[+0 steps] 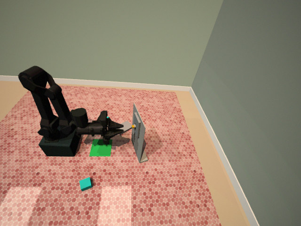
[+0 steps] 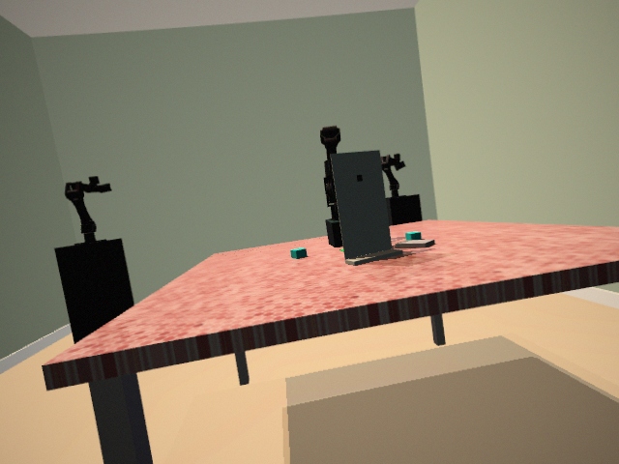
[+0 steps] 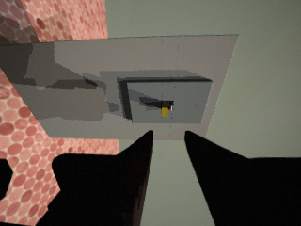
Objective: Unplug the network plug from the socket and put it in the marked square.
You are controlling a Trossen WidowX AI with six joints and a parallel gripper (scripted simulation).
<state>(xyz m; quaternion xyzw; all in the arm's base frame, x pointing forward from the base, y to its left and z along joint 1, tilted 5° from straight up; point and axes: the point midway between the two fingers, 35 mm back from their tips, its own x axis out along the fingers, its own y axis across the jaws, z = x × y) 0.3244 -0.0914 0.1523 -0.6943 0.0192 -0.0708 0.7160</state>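
The network plug lies 60 mm ahead of my gripper tip and 10 mm to the left of it. The rest, counted from my gripper tip: grey plate (20 mm ahead, 200 mm to the left, 230 mm below); green marked square (130 mm behind, 70 mm to the left, 240 mm below); grey upright panel (80 mm ahead, 10 mm to the left, 90 mm below).
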